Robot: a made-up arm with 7 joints.
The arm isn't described. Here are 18 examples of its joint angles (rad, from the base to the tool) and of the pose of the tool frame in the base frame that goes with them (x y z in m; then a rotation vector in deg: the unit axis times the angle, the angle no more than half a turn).
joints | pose
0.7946 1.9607 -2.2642 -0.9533 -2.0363 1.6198 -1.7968 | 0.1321 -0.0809 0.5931 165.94 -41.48 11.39
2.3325 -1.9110 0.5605 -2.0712 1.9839 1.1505 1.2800 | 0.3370 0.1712 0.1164 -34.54 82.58 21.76
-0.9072 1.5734 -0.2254 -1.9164 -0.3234 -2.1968 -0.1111 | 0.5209 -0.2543 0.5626 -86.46 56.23 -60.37
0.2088 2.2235 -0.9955 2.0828 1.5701 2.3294 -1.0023 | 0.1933 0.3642 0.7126 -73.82 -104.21 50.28
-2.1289 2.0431 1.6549 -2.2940 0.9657 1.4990 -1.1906 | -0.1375 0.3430 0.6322 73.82 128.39 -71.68
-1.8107 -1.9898 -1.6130 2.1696 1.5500 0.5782 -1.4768 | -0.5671 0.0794 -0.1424 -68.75 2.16 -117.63
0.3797 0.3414 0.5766 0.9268 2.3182 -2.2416 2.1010 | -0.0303 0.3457 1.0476 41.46 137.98 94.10
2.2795 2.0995 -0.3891 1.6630 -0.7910 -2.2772 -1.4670 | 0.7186 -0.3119 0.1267 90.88 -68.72 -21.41
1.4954 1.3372 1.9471 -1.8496 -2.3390 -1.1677 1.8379 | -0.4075 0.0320 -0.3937 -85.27 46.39 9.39
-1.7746 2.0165 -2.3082 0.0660 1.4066 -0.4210 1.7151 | -0.6719 0.5298 0.0851 42.03 -113.28 13.78
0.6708 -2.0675 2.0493 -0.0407 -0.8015 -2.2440 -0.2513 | 0.6932 0.0022 -0.2104 -110.75 76.99 11.98
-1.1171 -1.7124 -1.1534 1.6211 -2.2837 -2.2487 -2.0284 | 0.6709 -0.0688 0.3693 108.71 -84.72 -28.50
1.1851 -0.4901 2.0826 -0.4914 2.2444 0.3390 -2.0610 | -0.5538 0.1182 0.1269 117.02 -5.71 90.79
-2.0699 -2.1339 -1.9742 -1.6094 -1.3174 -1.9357 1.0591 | -0.6176 -0.4744 0.5258 87.96 -78.20 8.81
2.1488 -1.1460 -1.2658 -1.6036 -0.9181 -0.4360 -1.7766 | 0.5272 0.3129 -0.1406 21.47 -36.46 108.99
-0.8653 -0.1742 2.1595 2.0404 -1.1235 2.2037 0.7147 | 0.2016 -0.1342 0.3222 -112.45 68.80 -87.71
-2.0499 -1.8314 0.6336 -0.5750 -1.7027 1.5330 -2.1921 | -0.3258 -0.0271 0.4161 140.18 -49.01 56.11
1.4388 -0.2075 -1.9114 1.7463 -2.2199 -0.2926 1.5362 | 0.3882 0.1553 0.6382 49.41 56.26 -14.62
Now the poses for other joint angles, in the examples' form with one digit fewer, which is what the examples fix.
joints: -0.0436 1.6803 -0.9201 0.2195 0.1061 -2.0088 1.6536
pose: -0.685 0.285 -0.228 -50.1 -23.7 97.1
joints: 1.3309 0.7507 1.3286 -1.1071 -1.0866 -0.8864 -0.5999
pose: -0.360 -0.554 0.155 26.7 -55.4 -25.7
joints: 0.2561 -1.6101 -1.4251 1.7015 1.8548 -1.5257 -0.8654
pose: 0.282 -0.501 -0.259 45.5 -29.5 -3.3
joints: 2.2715 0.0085 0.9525 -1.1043 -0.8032 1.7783 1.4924
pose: -0.042 -0.243 0.178 108.9 0.4 -42.6
